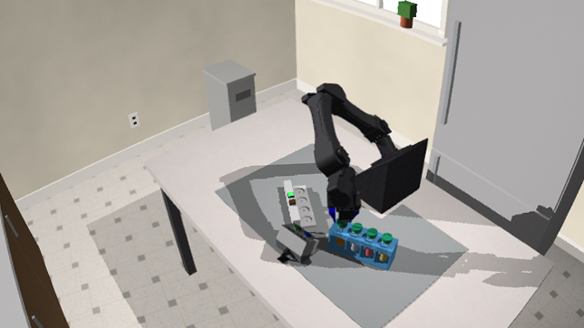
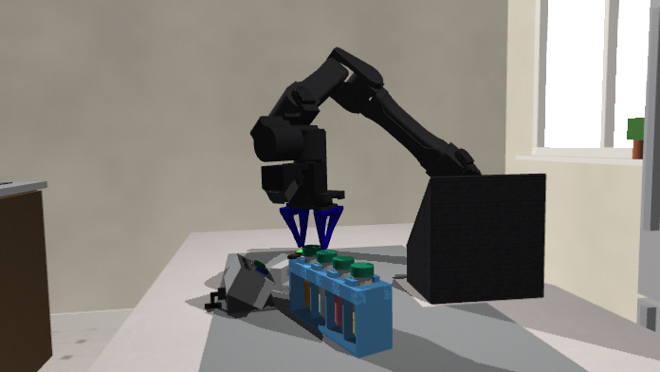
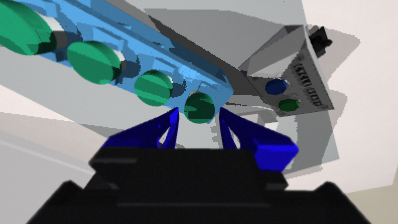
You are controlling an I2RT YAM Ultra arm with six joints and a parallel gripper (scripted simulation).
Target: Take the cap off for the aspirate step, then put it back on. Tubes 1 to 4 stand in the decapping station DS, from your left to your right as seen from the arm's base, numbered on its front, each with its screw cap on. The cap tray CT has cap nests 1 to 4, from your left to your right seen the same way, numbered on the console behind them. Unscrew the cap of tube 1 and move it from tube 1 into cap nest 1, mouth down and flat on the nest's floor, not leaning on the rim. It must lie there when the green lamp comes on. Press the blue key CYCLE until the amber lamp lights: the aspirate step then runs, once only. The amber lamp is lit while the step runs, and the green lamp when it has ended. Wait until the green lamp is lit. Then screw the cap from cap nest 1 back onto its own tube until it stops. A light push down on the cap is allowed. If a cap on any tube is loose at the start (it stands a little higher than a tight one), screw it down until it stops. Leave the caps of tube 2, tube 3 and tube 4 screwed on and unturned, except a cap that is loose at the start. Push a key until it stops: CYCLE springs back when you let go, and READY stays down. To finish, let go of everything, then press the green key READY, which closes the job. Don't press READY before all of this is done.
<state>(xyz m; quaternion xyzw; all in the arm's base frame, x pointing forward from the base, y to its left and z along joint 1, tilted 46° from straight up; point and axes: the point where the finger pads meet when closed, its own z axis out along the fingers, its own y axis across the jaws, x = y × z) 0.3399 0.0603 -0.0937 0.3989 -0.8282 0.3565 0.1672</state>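
The green key lies 100 mm ahead of my hand, 110 mm to the right of it and 60 mm below it. Round my hand: blue key (90 mm ahead, 60 mm to the right, 60 mm below); then grey key box (110 mm ahead, 90 mm to the right, 70 mm below); then green cap (60 mm behind, 140 mm to the left, 10 mm below).
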